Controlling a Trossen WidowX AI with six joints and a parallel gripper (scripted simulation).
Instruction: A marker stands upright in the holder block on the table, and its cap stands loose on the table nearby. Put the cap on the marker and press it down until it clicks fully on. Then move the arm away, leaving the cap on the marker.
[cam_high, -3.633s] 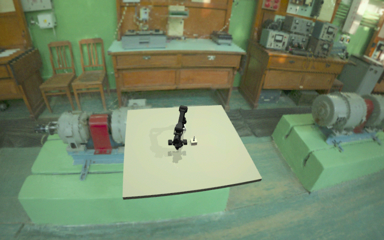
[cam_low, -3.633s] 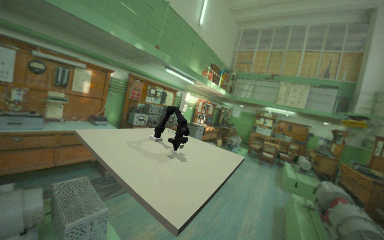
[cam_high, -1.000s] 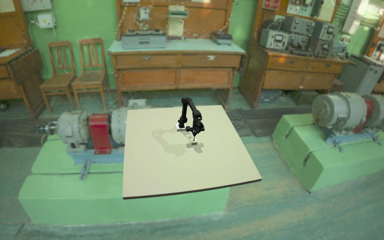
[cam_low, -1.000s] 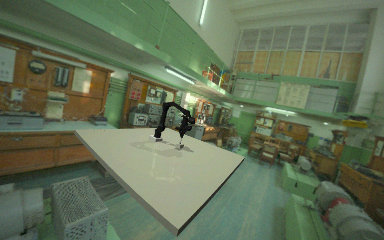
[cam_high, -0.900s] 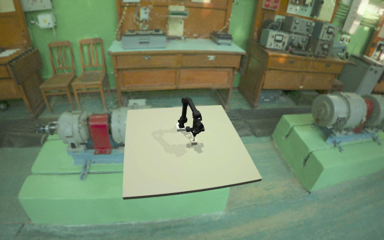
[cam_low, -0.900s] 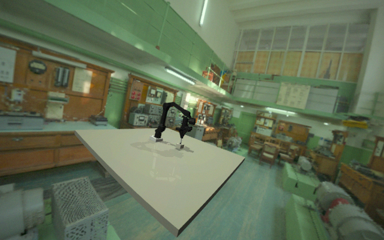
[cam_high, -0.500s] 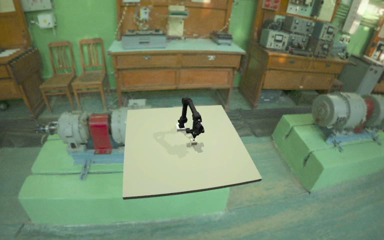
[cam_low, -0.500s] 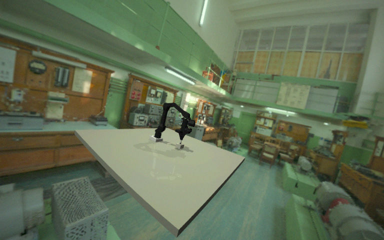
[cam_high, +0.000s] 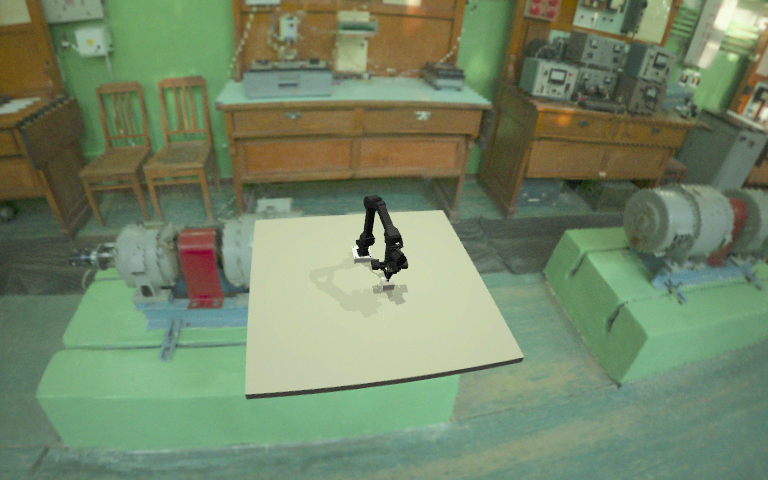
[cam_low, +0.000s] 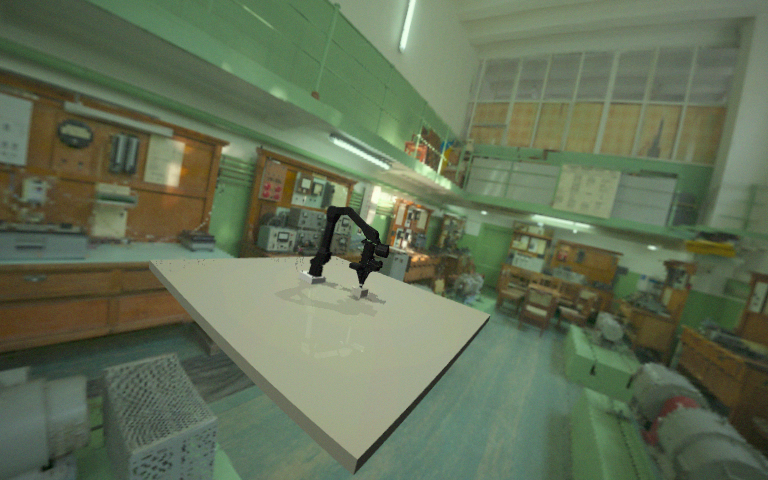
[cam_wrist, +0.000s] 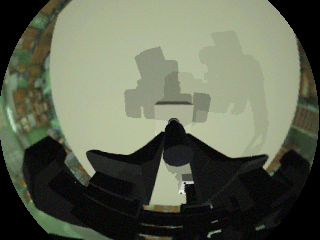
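The marker cap lies 10 mm above my gripper tip. Also, from my gripper tip: holder block: 60 mm below.
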